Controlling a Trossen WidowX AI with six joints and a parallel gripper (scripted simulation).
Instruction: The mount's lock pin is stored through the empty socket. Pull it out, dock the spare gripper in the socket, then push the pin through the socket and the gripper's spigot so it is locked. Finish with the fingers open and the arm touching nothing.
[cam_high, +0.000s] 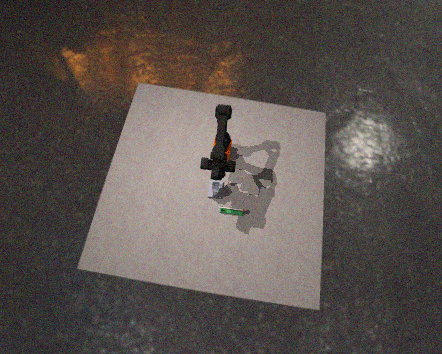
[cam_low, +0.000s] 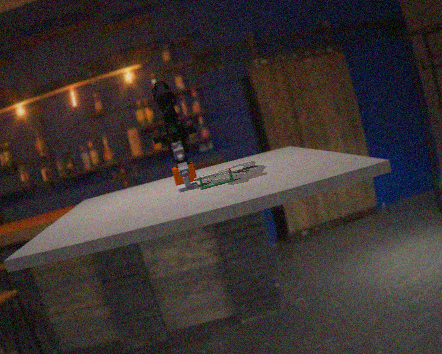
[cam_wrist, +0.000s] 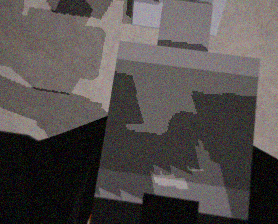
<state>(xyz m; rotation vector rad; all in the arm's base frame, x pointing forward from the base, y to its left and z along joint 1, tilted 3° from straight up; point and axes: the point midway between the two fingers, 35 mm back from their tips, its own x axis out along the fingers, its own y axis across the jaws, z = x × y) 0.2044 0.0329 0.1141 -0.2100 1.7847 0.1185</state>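
Now: the green pin cradle 160 mm ahead of my gripper tip, 140 mm to the left of it and 130 mm below it. Also, from my gripper tip: mount 100 mm below, 80 mm ahead, 20 mm to the left; spare gripper 10 mm ahead, 10 mm above.
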